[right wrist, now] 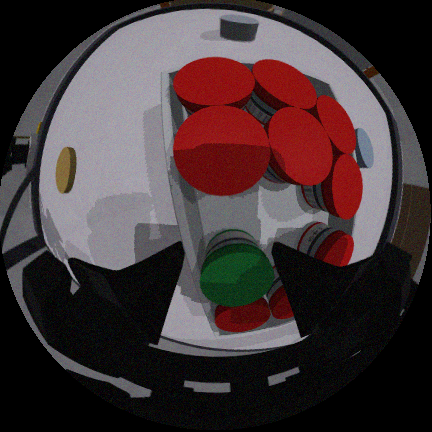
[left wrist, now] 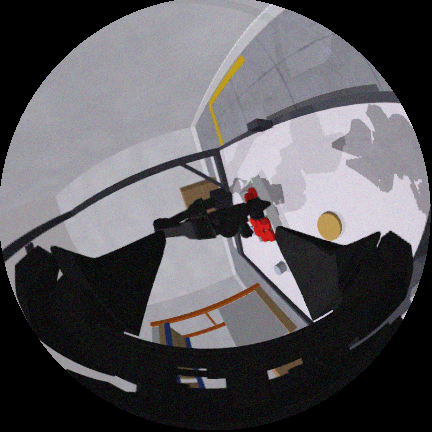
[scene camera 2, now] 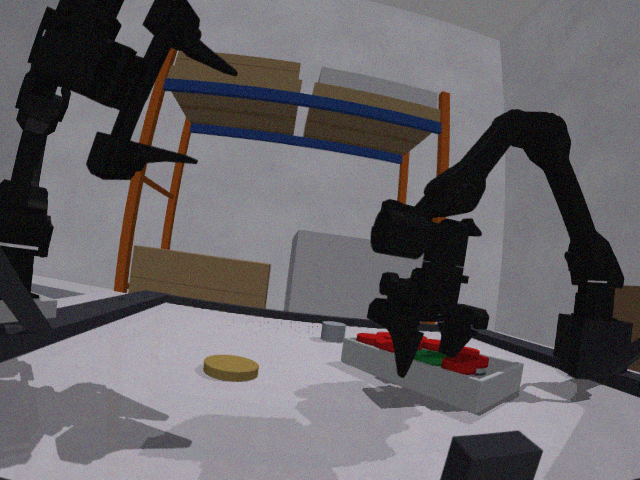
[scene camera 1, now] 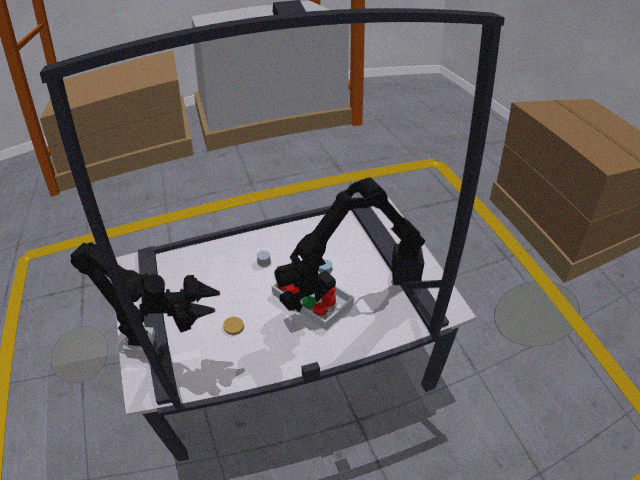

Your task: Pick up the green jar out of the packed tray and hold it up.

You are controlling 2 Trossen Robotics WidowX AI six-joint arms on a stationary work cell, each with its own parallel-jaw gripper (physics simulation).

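Frame: origin at the left arm's base, x ahead, y left, z up, level; millimetres.
Seen in the pictures: left gripper, between the fingertips: point(left wrist: 221, 234) point(scene camera 2: 215, 117) point(scene camera 1: 217, 301); right gripper, between the fingertips: point(right wrist: 229, 247) point(left wrist: 264, 204) point(scene camera 1: 307, 306); right arm's base, origin of its link: point(left wrist: 212, 201) point(scene camera 2: 593, 317) point(scene camera 1: 409, 253).
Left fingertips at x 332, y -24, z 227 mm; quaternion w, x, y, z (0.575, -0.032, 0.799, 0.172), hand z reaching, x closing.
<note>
Pixels of each thing's top centre, then the offset from my left fingertips to it.
- green jar, centre of its top: point(right wrist: 237, 284) point(scene camera 2: 430, 353) point(scene camera 1: 309, 301) dx +242, dy +207, dz -225 mm
- grey tray, centre of its top: point(right wrist: 300, 225) point(scene camera 2: 431, 351) point(scene camera 1: 312, 291) point(left wrist: 256, 213) dx +251, dy +258, dz -233 mm
- gold disc, centre of its top: point(scene camera 2: 231, 362) point(right wrist: 61, 169) point(left wrist: 327, 227) point(scene camera 1: 233, 324) dx -9, dy +132, dz -261 mm
- grey cylinder, centre of its top: point(scene camera 2: 334, 323) point(scene camera 1: 263, 255) point(left wrist: 276, 269) dx +73, dy +444, dz -238 mm
The green jar point(scene camera 1: 309, 302) point(scene camera 2: 430, 357) point(right wrist: 237, 275) stands in the grey tray point(scene camera 2: 491, 395) point(right wrist: 230, 210) among several red-lidded jars point(scene camera 1: 320, 308) point(scene camera 2: 465, 361) point(left wrist: 262, 229) point(right wrist: 221, 150). Bare tray floor shows beside it in the right wrist view. My right gripper point(scene camera 1: 309, 295) point(scene camera 2: 426, 364) point(right wrist: 229, 247) is open, pointing down, low at the tray. The green jar shows between its fingers in the right wrist view; one finger is outside the tray's near wall, the other over the tray. My left gripper point(scene camera 1: 216, 301) point(scene camera 2: 216, 117) is open and empty, high at the left.
A gold disc point(scene camera 1: 233, 325) point(scene camera 2: 230, 367) point(left wrist: 329, 226) point(right wrist: 66, 170) lies left of the tray. A grey cylinder point(scene camera 1: 263, 258) point(scene camera 2: 333, 331) point(left wrist: 280, 268) point(right wrist: 239, 28) stands behind it. A light-blue one point(scene camera 1: 325, 266) point(right wrist: 365, 148) is beside the tray. Dark frame posts point(scene camera 1: 473, 149) rise around the table.
</note>
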